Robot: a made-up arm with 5 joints. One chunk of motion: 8 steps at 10 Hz.
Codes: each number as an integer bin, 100 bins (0 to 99) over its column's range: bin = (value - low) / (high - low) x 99, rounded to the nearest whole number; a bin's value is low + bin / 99 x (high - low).
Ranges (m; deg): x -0.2..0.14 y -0.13..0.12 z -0.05..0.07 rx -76..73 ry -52..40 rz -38..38
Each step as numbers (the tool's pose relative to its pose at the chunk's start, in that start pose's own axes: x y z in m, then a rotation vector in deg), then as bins.
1 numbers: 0.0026 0.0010 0.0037 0.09 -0.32 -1.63
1 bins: 59 52 44 51 56 47
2 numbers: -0.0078 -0.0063 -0.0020 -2.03 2.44 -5.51
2 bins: 56 49 40 49 59 42
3 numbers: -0.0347 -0.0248 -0.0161 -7.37 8.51 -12.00
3 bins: 48 42 28 46 65 34
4 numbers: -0.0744 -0.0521 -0.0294 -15.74 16.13 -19.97
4 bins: 37 31 17 40 73 23
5 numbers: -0.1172 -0.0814 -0.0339 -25.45 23.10 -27.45
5 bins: 24 19 13 34 81 14
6 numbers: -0.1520 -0.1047 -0.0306 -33.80 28.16 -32.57
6 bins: 14 10 16 28 86 7
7 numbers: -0.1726 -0.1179 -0.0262 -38.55 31.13 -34.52
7 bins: 8 5 20 25 89 5
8 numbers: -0.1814 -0.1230 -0.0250 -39.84 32.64 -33.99
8 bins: 5 3 21 24 91 5
